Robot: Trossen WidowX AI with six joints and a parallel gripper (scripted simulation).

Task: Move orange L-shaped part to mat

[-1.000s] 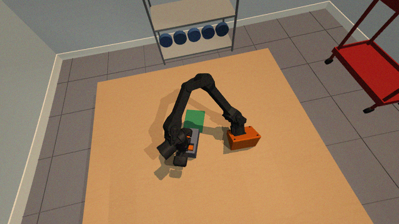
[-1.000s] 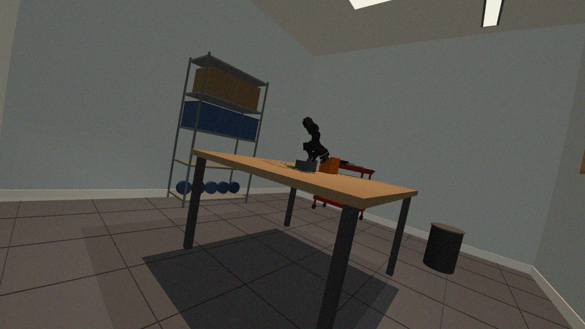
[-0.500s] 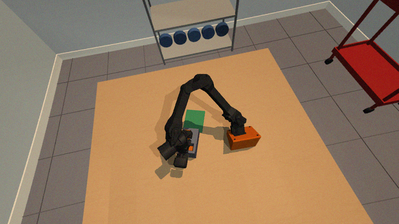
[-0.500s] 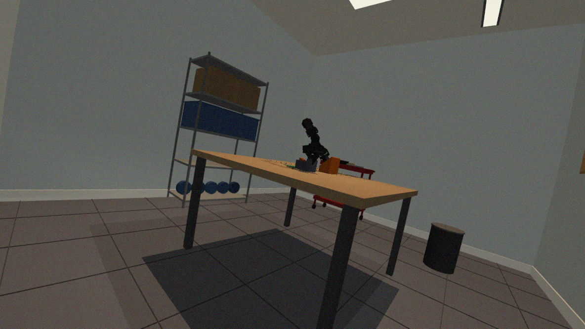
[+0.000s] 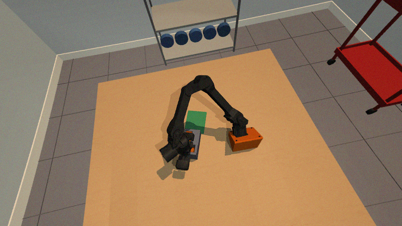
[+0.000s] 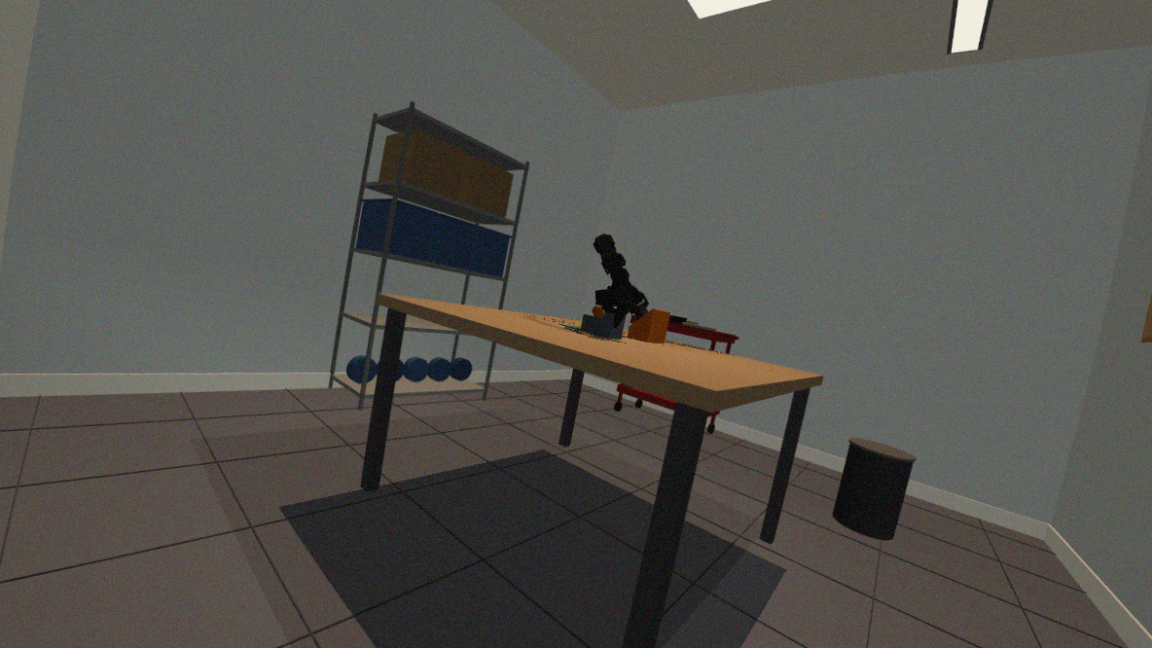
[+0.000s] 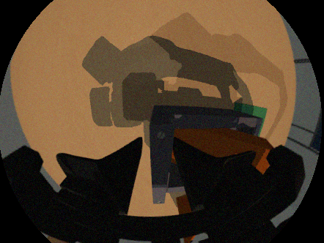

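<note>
Now: gripper tip 3 cm past the orange L-shaped part, 5 cm to the left of it and 1 cm below it. The rest, counted from my gripper tip: green mat: 9 cm behind, 21 cm to the right, 5 cm below.
</note>
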